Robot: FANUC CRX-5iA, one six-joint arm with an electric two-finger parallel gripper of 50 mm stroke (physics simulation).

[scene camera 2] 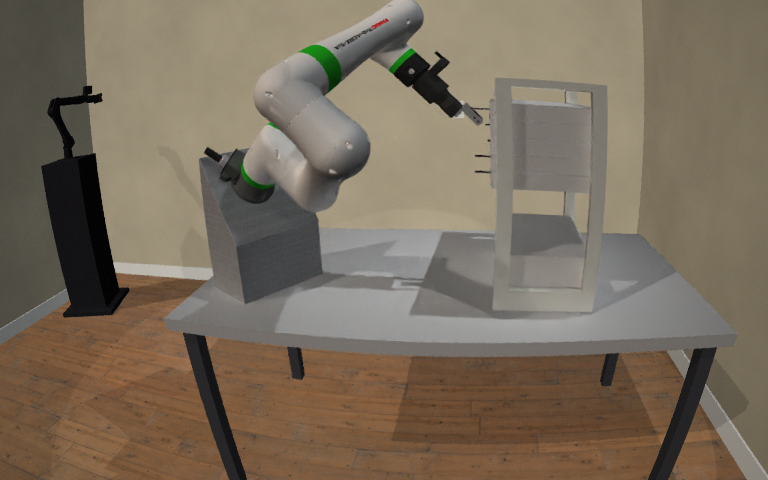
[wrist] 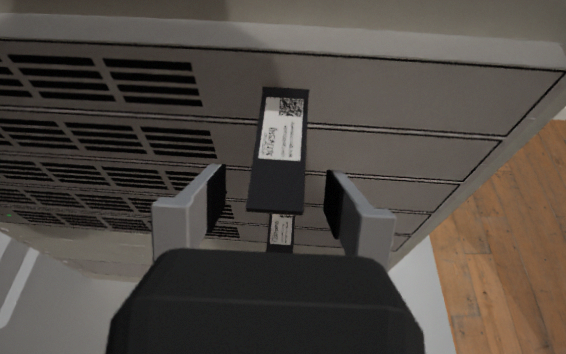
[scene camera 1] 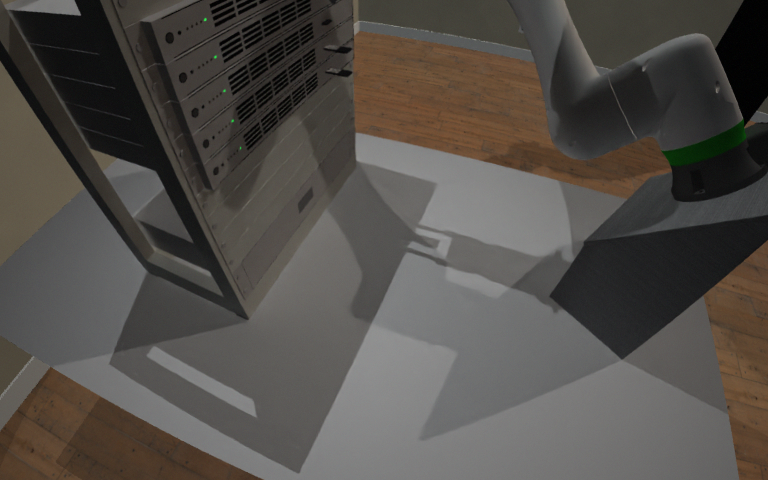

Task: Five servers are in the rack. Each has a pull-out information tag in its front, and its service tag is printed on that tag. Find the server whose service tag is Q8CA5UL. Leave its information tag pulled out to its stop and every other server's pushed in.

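Frame: origin at the arm's base, x ahead, y left, z up, level; metres.
Seen in the pictures: gripper, between the fingertips: (scene camera 2: 480, 122) (wrist: 275, 187); arm's base, origin of its link: (scene camera 2: 252, 183) (scene camera 1: 718, 182).
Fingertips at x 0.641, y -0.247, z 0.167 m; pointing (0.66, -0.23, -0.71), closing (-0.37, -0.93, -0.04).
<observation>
Pixels of each thing's top centre, then the offset from my fingertips to it. Level surfaces: height alone.
- topmost server's information tag, centre of its top: (wrist: 284, 105) (scene camera 2: 486, 108) dx +0.015, dy -0.009, dz +0.041 m
- fourth tag, centre of its top: (wrist: 281, 224) (scene camera 2: 488, 155) dx +0.017, dy -0.010, dz -0.092 m
- lowest tag, centre of its top: (scene camera 2: 492, 171) dx +0.027, dy -0.015, dz -0.137 m
- second tag, centre of its top: (scene camera 2: 487, 124) dx +0.016, dy -0.010, dz -0.004 m
- third tag, centre of its top: (scene camera 2: 489, 139) dx +0.020, dy -0.012, dz -0.048 m
- grey table, height of its surface: dz -0.492 m
The topmost server's information tag (wrist: 276, 185) (scene camera 2: 481, 108) is pulled out; its white label is in the wrist view, its print too blurred to read surely. My gripper (wrist: 275, 187) (scene camera 2: 479, 121) is open and empty. In the wrist view its fingers stand left and right of this tag's outer part, apart from it. In scene camera 2, the fourth tag (scene camera 2: 482, 155) and the lowest tag (scene camera 2: 481, 171) also stick out far; the second tag (scene camera 2: 487, 124) and third tag (scene camera 2: 488, 140) barely show. A lower tag (wrist: 281, 232) is partly hidden behind the top one and the gripper body.
The rack (scene camera 1: 229, 283) (scene camera 2: 502, 226) stands on the grey table (scene camera 1: 509, 418) (scene camera 2: 453, 333), its server fronts facing the arm. The arm's dark pedestal (scene camera 1: 634, 283) (scene camera 2: 277, 260) stands across from it. A black stand (scene camera 2: 79, 226) is at the far left behind the table.
</observation>
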